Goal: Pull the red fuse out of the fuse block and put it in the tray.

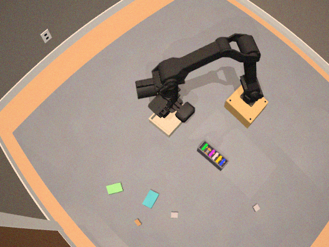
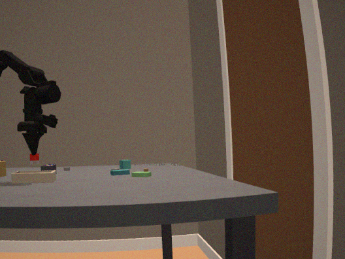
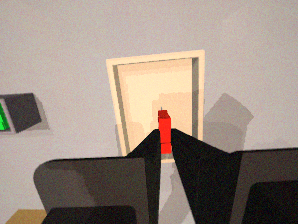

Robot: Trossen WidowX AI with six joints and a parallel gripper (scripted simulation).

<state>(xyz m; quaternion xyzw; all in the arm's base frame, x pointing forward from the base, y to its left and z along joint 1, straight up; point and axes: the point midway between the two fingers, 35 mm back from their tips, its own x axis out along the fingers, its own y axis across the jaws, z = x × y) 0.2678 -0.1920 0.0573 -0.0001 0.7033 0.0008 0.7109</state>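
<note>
The red fuse is 1 cm below my gripper tip. From my gripper tip the other things lie so: small orange cube: 38 cm ahead, 20 cm to the left, 8 cm below; cream tray: 8 cm below; green block: 35 cm ahead, 8 cm below, 5 cm to the left.
</note>
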